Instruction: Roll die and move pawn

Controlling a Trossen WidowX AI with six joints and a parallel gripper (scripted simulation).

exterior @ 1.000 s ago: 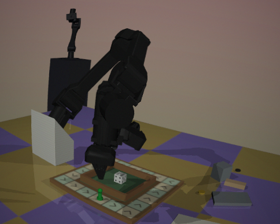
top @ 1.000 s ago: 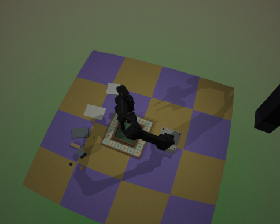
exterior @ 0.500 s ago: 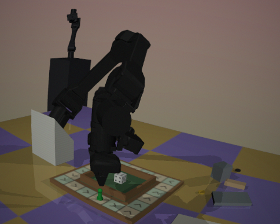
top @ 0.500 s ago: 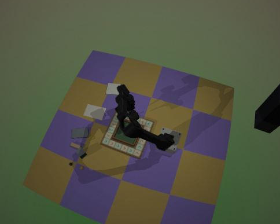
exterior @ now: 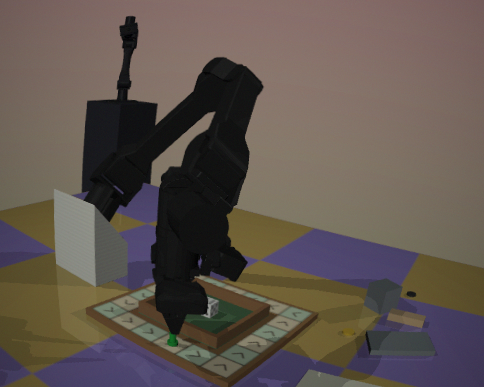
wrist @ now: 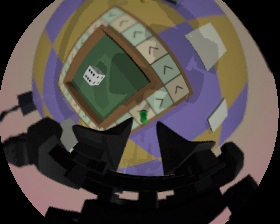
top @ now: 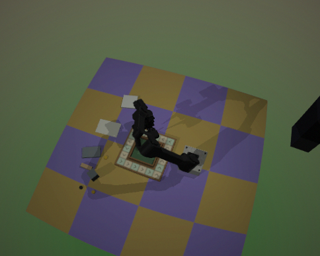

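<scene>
Right now the green pawn is 20 mm below my gripper tip. The rest, counted from my gripper tip: grey slab: 290 mm ahead, 240 mm to the left, 40 mm below; green sunken tray: 120 mm to the left, 40 mm below, 30 mm behind; white die: 120 mm to the left, 30 mm behind, 20 mm below.
</scene>
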